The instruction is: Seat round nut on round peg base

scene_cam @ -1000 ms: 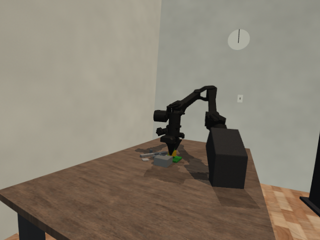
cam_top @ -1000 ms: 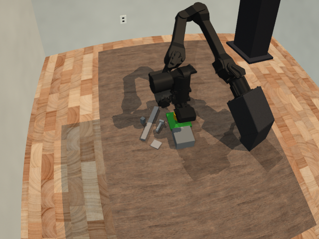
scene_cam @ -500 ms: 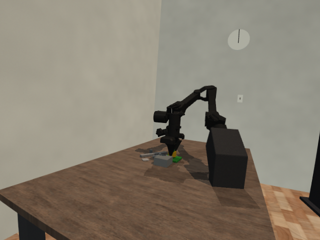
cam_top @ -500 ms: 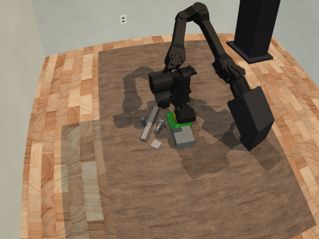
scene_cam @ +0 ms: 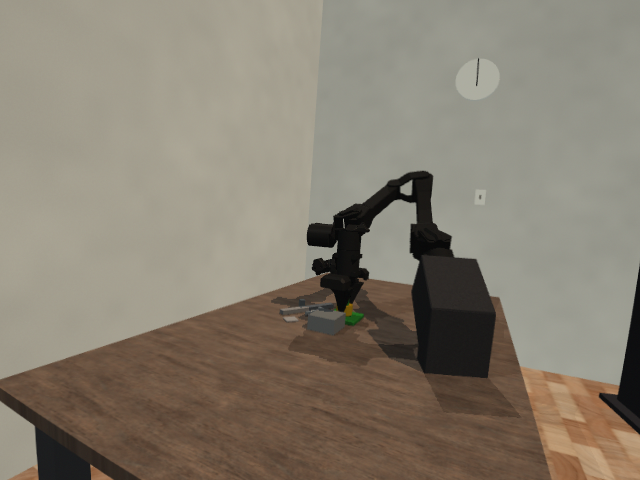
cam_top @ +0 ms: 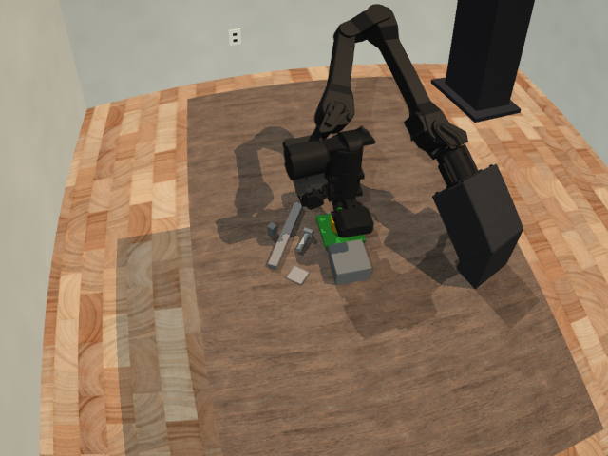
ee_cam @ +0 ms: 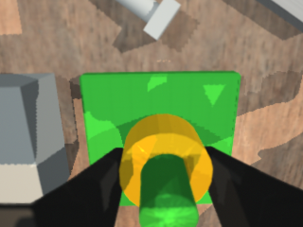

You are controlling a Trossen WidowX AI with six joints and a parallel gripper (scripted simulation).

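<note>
Now: hand 70 mm short of the grey bolt and 50 mm above it. Round my hand: flat tile 120 mm ahead, 70 mm to the left, 50 mm below; long grey bar 100 mm ahead, 50 mm below, 30 mm to the right; grey block 90 mm to the left, 40 mm below, 30 mm ahead.
</note>
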